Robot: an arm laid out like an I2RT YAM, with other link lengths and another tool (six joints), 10 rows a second.
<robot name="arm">
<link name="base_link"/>
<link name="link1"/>
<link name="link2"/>
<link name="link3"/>
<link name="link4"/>
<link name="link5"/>
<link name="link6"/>
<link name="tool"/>
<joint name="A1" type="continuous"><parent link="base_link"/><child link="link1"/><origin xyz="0.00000 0.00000 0.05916"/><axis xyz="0 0 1"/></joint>
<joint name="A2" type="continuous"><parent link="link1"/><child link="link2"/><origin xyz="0.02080 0.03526 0.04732"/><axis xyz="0 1 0"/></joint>
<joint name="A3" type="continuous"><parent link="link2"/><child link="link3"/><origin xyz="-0.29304 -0.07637 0.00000"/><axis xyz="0 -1 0"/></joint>
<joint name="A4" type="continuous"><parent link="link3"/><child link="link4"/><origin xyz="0.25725 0.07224 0.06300"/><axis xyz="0 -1 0"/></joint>
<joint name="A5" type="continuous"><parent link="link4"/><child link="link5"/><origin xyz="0.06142 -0.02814 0.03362"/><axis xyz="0 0 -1"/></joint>
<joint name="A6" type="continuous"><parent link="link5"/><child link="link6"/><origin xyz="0.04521 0.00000 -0.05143"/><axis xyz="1 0 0"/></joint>
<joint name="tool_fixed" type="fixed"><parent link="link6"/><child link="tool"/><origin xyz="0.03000 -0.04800 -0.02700" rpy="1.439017 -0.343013 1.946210"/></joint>
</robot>
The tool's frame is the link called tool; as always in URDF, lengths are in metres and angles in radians. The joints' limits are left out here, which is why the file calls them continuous.
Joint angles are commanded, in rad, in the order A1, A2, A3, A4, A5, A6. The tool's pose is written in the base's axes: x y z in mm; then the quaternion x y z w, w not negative. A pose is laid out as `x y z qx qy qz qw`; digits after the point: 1 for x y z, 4 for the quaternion.
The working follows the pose.
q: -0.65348, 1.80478, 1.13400, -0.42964, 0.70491, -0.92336
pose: 244.3 -293.1 206.2 0.7696 0.5936 -0.1586 0.1739
Where each joint sits with the arm in this pose, in the base's axes (m; each line is computed from the numbers above, not from the rounded line before):
A1: 0.0000 0.0000 0.0592
A2: 0.0380 0.0154 0.1065
A3: 0.0455 -0.0866 0.3915
A4: 0.2805 -0.1756 0.2810
A5: 0.3093 -0.2330 0.2415
A6: 0.2674 -0.2379 0.1875
the tool: 0.2443 -0.2931 0.2062

